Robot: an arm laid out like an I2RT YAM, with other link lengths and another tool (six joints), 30 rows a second.
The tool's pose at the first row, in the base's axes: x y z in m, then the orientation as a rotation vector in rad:
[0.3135, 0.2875, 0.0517, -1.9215, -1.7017, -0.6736]
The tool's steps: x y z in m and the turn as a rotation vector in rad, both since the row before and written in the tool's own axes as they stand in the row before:
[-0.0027, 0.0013, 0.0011, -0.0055, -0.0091, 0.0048]
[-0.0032, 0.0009, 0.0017, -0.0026, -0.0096, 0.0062]
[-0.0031, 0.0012, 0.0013, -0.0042, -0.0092, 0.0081]
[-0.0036, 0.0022, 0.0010, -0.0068, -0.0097, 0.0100]
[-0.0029, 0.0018, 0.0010, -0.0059, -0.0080, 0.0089]
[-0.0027, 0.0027, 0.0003, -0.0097, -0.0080, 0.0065]
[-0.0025, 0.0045, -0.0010, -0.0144, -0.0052, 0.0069]
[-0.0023, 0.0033, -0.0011, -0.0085, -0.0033, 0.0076]
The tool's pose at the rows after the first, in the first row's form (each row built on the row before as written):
[0.3146, 0.2860, 0.0491, -1.9346, -1.7019, -0.6694]
[0.3152, 0.2845, 0.0457, -1.9471, -1.7009, -0.6614]
[0.3161, 0.2828, 0.0427, -1.9618, -1.6975, -0.6546]
[0.3179, 0.2804, 0.0396, -1.9800, -1.6923, -0.6491]
[0.3193, 0.2785, 0.0370, -1.9956, -1.6872, -0.6446]
[0.3216, 0.2762, 0.0350, -2.0121, -1.6846, -0.6445]
[0.3256, 0.2729, 0.0341, -2.0303, -1.6799, -0.6514]
[0.3284, 0.2699, 0.0335, -2.0437, -1.6732, -0.6541]

